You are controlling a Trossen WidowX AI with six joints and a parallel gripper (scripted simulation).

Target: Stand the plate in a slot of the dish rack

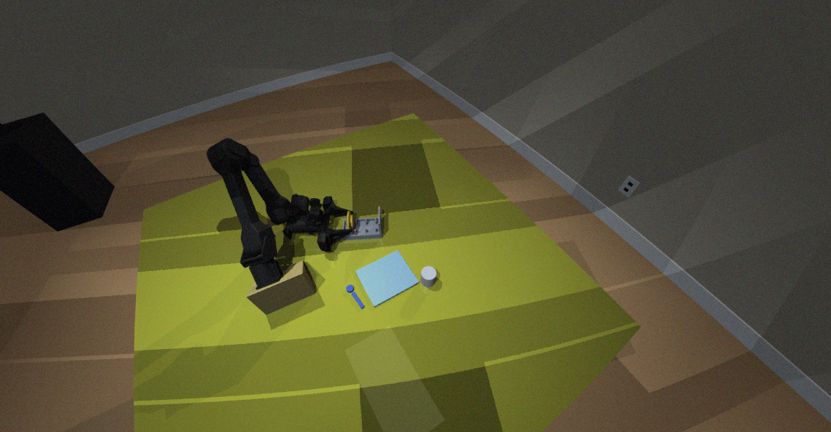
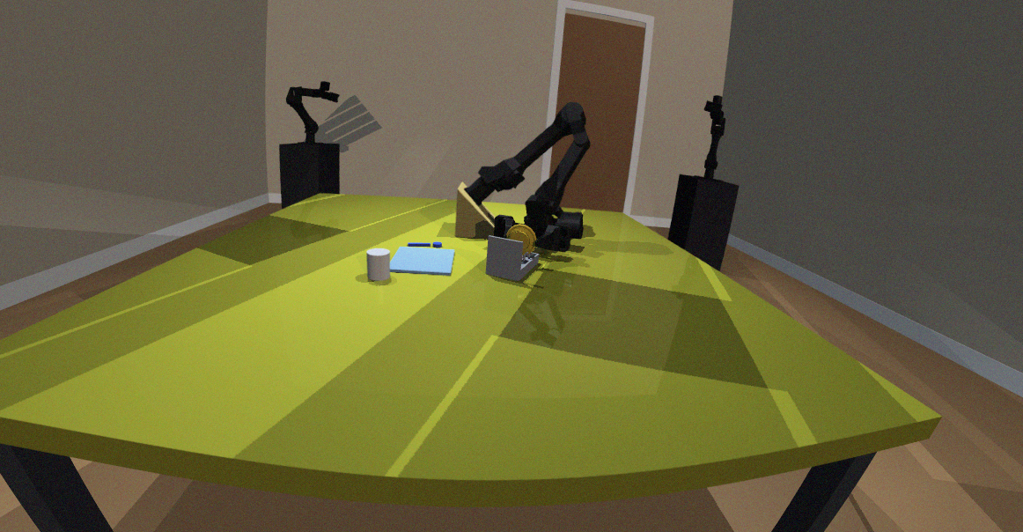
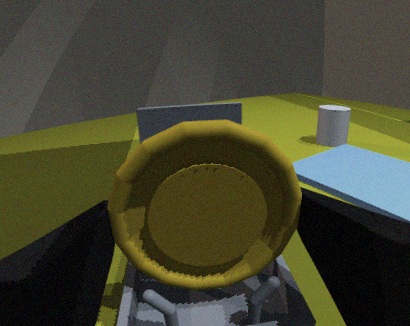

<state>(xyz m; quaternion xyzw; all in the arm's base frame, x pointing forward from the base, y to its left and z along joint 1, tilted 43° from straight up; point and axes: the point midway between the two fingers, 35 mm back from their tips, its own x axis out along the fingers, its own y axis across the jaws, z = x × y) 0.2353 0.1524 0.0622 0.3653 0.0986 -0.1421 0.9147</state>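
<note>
The yellow plate is 10 mm behind my gripper tip. The rest, counted from my gripper tip: grey dish rack (30 mm below, 30 mm ahead, 10 mm to the right); then blue spoon (220 mm to the right, 70 mm behind, 50 mm below); then light blue mat (200 mm to the right, 50 mm below, 40 mm ahead).
</note>
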